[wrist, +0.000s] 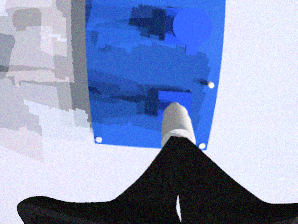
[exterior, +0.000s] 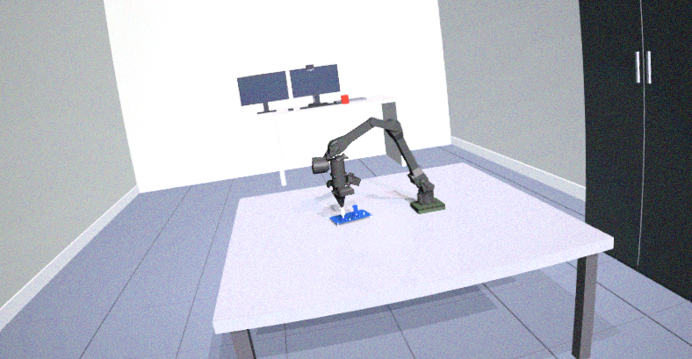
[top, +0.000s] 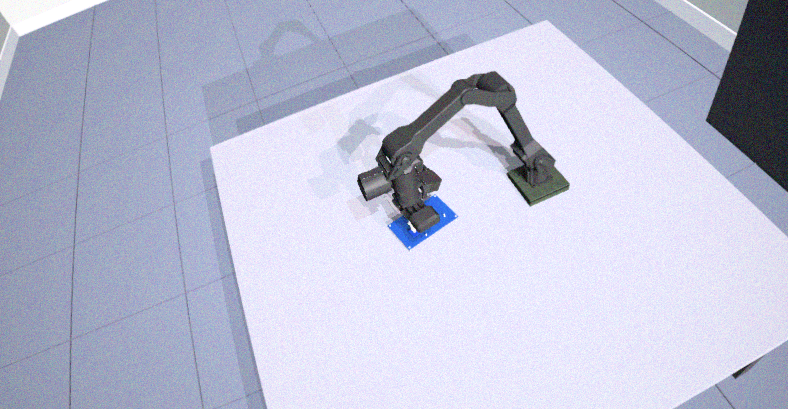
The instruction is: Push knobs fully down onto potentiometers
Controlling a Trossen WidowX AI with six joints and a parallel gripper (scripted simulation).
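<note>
My gripper tip is now 10 mm above the white knob.
</note>
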